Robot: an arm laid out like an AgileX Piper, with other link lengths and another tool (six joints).
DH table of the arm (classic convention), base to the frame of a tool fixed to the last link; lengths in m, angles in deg. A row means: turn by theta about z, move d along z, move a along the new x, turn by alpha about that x. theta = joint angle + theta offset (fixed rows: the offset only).
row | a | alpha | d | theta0
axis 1 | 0 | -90 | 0.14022 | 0
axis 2 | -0.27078 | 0 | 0 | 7.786
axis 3 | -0.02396 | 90 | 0 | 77.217
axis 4 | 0 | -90 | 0.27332 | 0
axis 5 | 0 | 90 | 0 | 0
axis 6 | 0.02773 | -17.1 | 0.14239 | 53.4
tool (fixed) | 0 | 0 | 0.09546 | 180
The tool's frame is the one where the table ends.
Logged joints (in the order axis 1, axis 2, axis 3, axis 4, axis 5, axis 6), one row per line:
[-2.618, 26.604, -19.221, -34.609, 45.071, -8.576]
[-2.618, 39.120, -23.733, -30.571, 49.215, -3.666]
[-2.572, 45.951, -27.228, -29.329, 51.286, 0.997]
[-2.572, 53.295, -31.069, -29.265, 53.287, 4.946]
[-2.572, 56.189, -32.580, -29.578, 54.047, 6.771]
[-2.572, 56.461, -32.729, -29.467, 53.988, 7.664]
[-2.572, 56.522, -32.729, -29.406, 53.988, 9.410]
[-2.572, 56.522, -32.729, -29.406, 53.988, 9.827]
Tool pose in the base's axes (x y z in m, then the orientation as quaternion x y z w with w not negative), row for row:
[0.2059, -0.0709, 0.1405, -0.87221, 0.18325, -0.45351, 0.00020]
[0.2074, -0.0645, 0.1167, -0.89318, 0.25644, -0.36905, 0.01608]
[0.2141, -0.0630, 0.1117, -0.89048, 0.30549, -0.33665, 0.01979]
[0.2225, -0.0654, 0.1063, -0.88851, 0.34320, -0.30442, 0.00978]
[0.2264, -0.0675, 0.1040, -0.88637, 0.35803, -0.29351, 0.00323]
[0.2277, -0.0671, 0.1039, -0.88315, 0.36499, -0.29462, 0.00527]
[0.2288, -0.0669, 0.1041, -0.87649, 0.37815, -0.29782, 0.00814]
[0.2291, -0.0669, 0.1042, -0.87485, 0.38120, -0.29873, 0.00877]
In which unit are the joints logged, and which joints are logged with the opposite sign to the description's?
The joints are logged in degrees. Opposite sign: none.
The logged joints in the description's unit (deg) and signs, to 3 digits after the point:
[-2.618, 26.604, -19.221, -34.609, 45.071, -8.576]
[-2.618, 39.120, -23.733, -30.571, 49.215, -3.666]
[-2.572, 45.951, -27.228, -29.329, 51.286, 0.997]
[-2.572, 53.295, -31.069, -29.265, 53.287, 4.946]
[-2.572, 56.189, -32.580, -29.578, 54.047, 6.771]
[-2.572, 56.461, -32.729, -29.467, 53.988, 7.664]
[-2.572, 56.522, -32.729, -29.406, 53.988, 9.410]
[-2.572, 56.522, -32.729, -29.406, 53.988, 9.827]

